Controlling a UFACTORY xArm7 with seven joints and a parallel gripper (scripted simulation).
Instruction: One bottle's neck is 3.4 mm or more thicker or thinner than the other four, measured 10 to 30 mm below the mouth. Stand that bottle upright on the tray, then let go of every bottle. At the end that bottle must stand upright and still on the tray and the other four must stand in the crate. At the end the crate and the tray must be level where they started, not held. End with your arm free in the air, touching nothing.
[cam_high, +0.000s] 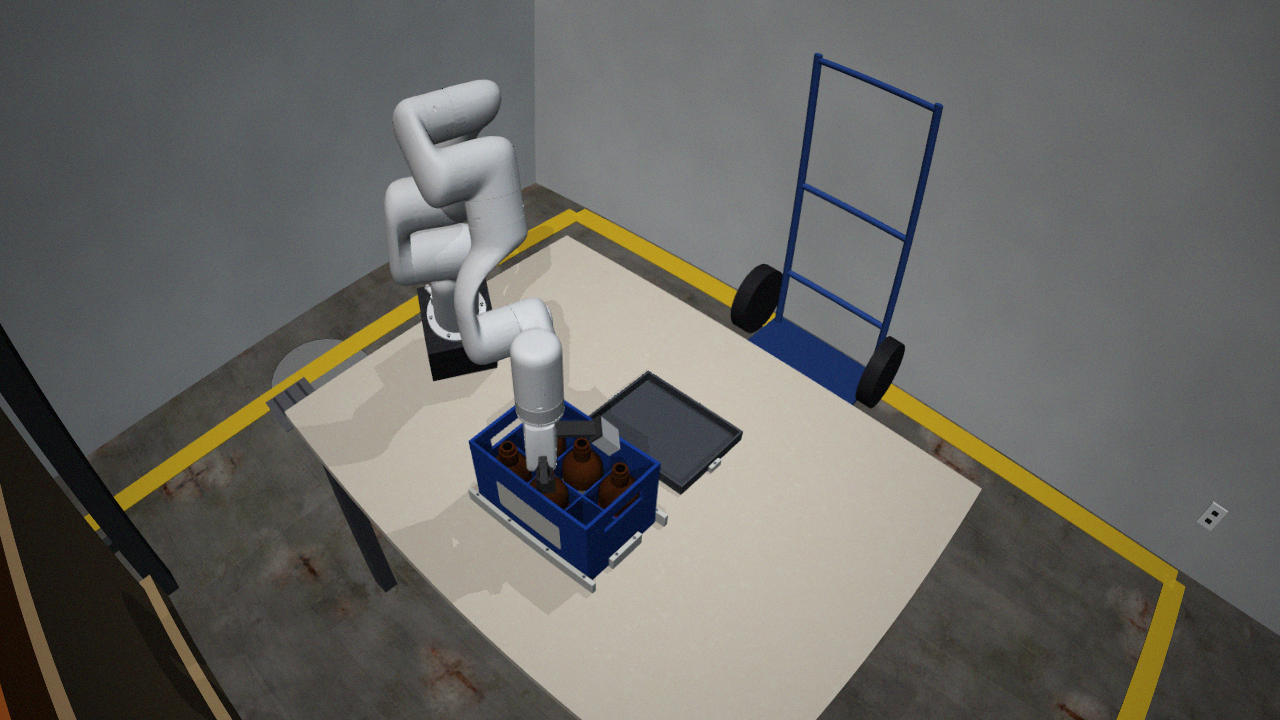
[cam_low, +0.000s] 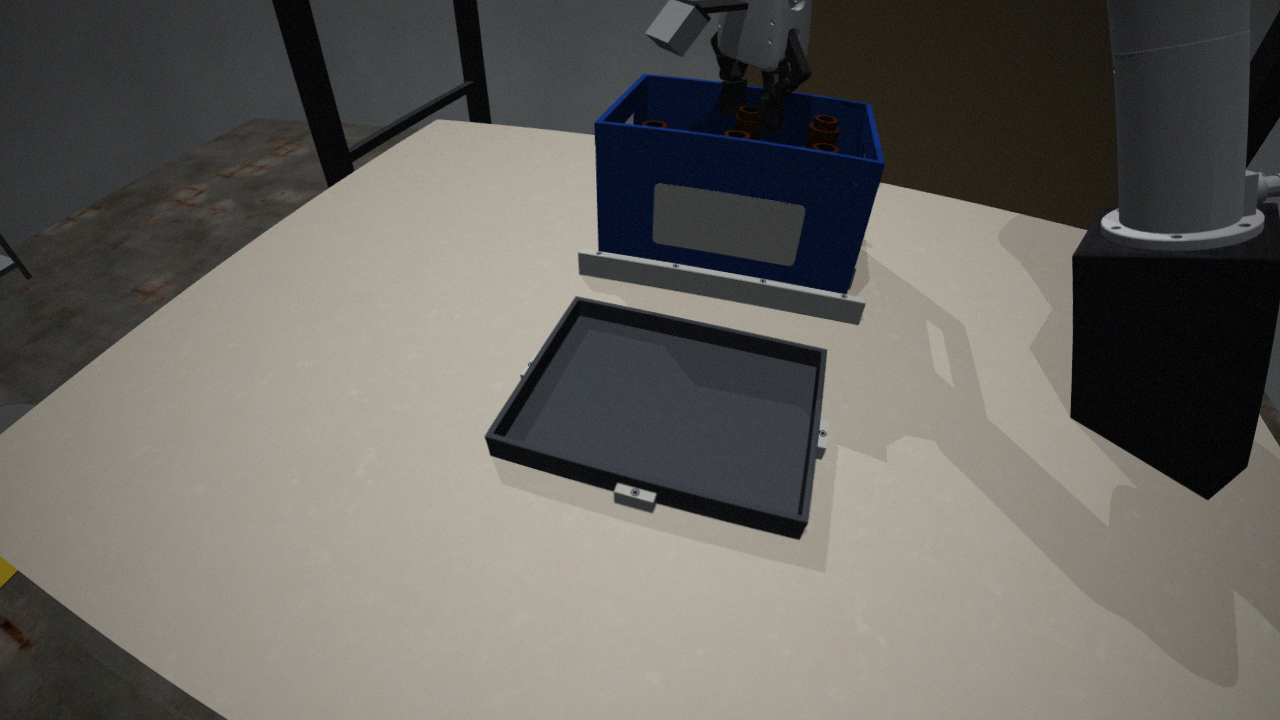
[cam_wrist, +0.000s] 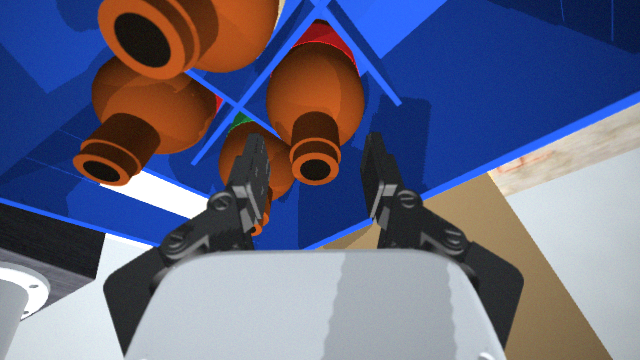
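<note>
My gripper is now 80 mm above the crate and 40 mm to the right of it. The rest, counted from my hand: dark grey tray: 310 mm to the left, 150 mm below, 40 mm ahead; glass bottle: 80 mm below, 80 mm behind.
</note>
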